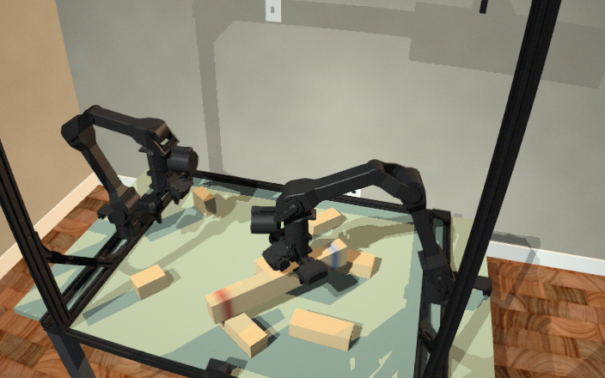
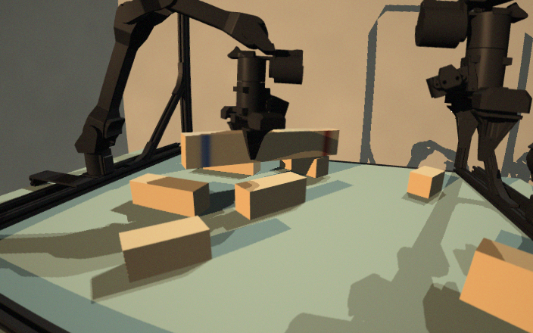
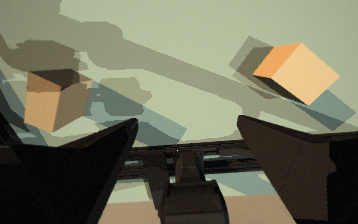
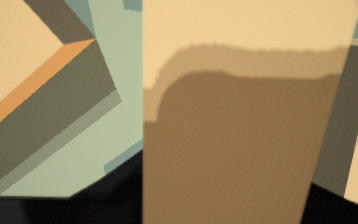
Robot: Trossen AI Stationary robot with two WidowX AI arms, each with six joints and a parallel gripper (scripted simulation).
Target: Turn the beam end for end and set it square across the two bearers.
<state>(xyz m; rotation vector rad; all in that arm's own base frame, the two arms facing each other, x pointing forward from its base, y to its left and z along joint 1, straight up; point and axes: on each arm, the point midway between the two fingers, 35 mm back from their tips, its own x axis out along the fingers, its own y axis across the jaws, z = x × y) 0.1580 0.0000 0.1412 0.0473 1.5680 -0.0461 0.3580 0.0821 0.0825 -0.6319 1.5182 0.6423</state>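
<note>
Right now the beam is 4 cm behind my right hand, 3 cm to the left of it and 1 cm below it.
</note>
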